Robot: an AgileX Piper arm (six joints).
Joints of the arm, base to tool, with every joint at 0 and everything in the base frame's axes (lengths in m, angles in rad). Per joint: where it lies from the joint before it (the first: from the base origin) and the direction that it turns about. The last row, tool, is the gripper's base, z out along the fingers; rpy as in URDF.
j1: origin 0 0 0.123 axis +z
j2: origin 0 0 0 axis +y
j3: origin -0.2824 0 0.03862 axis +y
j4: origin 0.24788 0 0.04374 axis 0.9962 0 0.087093
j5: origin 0 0 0 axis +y
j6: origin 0.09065 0 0.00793 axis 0.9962 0 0.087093
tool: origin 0 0 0 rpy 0 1.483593 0
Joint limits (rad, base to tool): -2.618..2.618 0..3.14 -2.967..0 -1.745..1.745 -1.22..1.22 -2.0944..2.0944
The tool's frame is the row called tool.
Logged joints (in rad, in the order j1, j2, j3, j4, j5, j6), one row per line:
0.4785 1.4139 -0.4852 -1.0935 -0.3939 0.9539
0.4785 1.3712 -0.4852 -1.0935 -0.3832 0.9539
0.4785 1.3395 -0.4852 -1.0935 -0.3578 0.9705
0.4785 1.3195 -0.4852 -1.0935 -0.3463 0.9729
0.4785 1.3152 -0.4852 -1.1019 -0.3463 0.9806
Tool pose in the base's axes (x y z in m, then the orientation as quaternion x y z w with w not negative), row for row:
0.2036 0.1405 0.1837 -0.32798 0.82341 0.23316 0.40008
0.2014 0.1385 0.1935 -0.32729 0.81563 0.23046 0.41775
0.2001 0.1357 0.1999 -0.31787 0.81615 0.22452 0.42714
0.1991 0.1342 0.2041 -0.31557 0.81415 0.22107 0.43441
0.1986 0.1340 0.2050 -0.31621 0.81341 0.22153 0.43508
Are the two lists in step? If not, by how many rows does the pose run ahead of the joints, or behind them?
They are in step.
